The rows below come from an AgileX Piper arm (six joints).
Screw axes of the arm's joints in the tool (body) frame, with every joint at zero. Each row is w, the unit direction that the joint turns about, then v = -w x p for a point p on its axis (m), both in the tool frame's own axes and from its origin. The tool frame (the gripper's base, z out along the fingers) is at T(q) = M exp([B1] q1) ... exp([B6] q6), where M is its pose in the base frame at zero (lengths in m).
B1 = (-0.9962, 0, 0.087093, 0, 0.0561, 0)
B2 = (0, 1, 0, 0.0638, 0, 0.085)
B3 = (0, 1, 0, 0.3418, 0, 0.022)
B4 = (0, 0, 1, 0, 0, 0)
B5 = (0, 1, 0, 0.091, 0, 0)
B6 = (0, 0, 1, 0, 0, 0)
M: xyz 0.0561 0 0.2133 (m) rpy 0 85.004 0 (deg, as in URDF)
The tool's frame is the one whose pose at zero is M.
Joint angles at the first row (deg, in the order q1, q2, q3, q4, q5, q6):
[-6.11, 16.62, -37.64, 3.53, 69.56, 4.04]
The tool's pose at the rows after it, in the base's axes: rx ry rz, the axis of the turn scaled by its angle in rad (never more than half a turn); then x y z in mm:
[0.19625 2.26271 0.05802 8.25 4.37 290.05]
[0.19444 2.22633 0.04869 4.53 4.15 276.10]
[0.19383 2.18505 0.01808 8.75 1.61 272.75]
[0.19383 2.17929 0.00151 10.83 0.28 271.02]
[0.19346 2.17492 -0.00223 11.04 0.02 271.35]
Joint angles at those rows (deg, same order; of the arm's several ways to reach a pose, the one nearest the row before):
[-6.11, 9.92, -33.41, 3.53, 68.70, 4.04]
[-6.12, 6.23, -30.04, 3.16, 66.92, 4.04]
[-6.11, 5.76, -28.46, 1.78, 63.40, 4.05]
[-6.11, 5.89, -27.85, 1.02, 62.32, 4.05]
[-6.12, 5.89, -27.85, 0.85, 62.07, 4.04]

